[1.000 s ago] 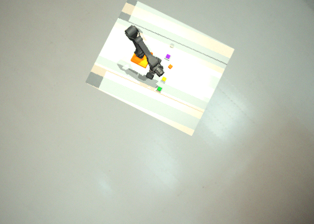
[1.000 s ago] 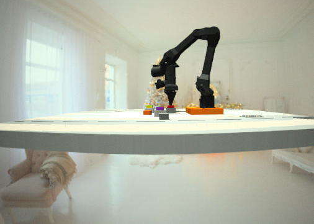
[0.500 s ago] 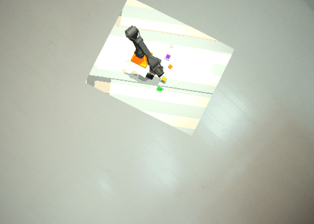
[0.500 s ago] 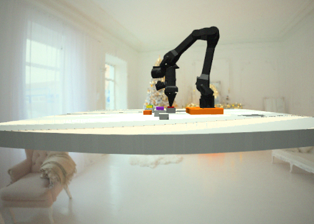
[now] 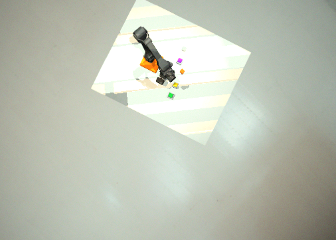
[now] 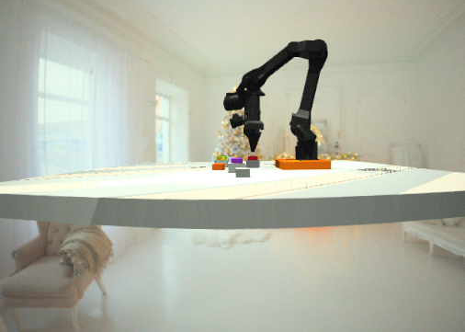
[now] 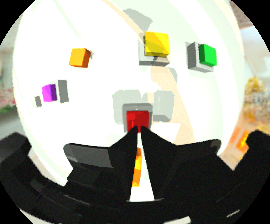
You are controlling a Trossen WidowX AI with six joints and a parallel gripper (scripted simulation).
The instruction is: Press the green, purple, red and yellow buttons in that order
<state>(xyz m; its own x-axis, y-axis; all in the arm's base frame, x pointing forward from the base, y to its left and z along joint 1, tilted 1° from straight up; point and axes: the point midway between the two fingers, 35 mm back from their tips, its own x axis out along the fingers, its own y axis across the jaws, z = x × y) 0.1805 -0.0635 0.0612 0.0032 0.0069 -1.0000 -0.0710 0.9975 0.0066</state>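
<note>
Now: gripper tip 3 cm above the red button. The rest, counted from my gripper tip: green button 13 cm ahead, 12 cm to the right, 2 cm below; then yellow button 12 cm ahead, 2 cm to the right, 2 cm below; then orange block 11 cm ahead, 11 cm to the left, 4 cm below.
</note>
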